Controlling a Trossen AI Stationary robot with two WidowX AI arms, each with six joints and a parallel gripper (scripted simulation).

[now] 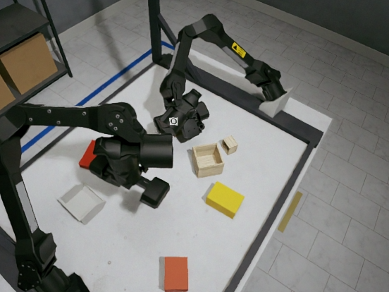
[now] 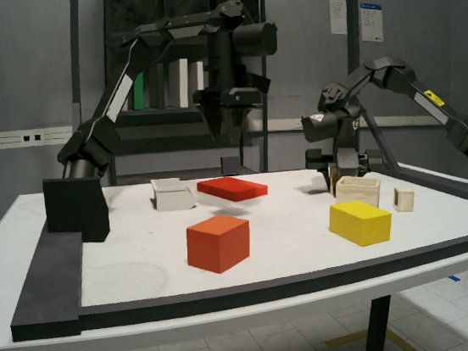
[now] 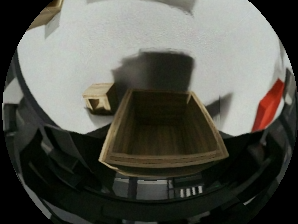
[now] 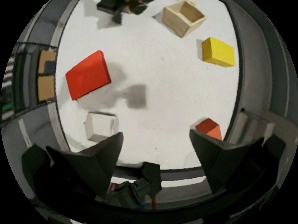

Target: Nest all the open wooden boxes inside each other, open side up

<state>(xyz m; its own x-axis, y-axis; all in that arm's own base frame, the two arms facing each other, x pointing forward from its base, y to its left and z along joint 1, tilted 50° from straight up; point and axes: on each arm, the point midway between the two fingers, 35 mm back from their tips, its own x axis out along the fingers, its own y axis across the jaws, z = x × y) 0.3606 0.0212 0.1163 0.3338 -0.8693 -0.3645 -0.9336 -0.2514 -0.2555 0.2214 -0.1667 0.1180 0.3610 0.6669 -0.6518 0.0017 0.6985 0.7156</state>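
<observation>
The tiny wooden box lies 5 cm to the left of my left hand, 4 cm ahead of it and 3 cm below it. Also, from my left hand: medium wooden box 1 cm below, 1 cm behind; biggest wooden box 17 cm ahead, 4 cm to the right, 2 cm below; small wooden box 18 cm ahead, 7 cm to the left, 2 cm below.
</observation>
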